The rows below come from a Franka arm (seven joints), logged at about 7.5 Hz.
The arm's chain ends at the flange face. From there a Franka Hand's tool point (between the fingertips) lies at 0.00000 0.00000 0.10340 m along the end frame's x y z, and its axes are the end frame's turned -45 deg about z.
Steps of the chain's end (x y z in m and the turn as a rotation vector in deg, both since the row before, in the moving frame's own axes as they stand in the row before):
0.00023, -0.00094, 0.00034, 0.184, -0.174, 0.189
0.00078, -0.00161, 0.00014, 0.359, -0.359, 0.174
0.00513, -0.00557, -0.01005, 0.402, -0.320, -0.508
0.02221, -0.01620, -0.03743, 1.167, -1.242, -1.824
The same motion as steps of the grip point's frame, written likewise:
0.00084, -0.00096, 0.00034, 0.253, 0.007, 0.189
0.00169, -0.00150, 0.00014, 0.508, 0.000, 0.174
0.00767, -0.00123, -0.01005, 0.511, 0.058, -0.508
0.02702, 0.00118, -0.03748, 1.703, -0.053, -1.824

